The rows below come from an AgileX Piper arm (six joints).
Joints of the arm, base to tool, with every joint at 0 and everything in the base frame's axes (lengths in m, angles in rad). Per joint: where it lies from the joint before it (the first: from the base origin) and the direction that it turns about. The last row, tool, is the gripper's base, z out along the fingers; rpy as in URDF.
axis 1: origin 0 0 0.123 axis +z
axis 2: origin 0 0 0 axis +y
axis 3: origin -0.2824 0 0.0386 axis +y
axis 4: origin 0.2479 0 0.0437 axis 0.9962 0 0.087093
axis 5: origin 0 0 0 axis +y
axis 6: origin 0.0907 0 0.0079 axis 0.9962 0 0.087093
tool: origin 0 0 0 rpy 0 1.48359 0
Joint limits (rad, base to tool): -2.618..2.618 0..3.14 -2.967..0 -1.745..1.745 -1.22..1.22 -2.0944..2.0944
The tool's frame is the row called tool.
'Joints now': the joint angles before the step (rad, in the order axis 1, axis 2, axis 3, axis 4, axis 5, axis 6). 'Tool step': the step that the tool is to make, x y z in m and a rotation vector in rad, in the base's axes. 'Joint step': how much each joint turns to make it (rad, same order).
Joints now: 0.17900 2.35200 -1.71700 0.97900 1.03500 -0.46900
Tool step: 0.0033 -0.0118 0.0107 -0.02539 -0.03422 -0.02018
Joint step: -0.02199 -0.02703 0.00019 -0.03093 -0.01310 0.00686
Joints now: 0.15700 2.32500 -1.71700 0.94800 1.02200 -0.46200
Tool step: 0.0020 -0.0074 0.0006 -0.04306 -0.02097 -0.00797
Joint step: -0.01007 -0.00708 0.00014 -0.04498 -0.02099 0.00790
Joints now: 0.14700 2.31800 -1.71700 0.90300 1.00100 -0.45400
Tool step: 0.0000 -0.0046 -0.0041 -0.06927 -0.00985 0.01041
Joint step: -0.00005 -0.00009 0.00034 -0.07688 -0.01914 0.01974
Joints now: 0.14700 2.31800 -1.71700 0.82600 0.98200 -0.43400
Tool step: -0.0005 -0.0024 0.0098 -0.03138 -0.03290 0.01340
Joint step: -0.00009 -0.02507 0.00012 -0.03898 -0.00598 0.00189
